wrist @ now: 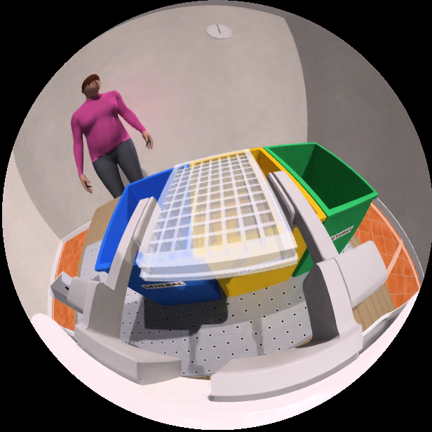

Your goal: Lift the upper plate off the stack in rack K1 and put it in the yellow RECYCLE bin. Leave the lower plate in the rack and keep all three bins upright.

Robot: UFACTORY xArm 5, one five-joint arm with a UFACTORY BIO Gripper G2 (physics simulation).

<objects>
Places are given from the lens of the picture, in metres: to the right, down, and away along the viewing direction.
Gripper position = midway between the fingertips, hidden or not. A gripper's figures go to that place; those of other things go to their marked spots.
gripper (209,192): -0.01, -0.02, 0.11
gridded plate (217,217): 0.00, 0.00, 0.09
green bin (343,195): 0.23, -0.04, 0.20
The marked spots on the gridded plate and the green bin are 0.26 m apart.
</objects>
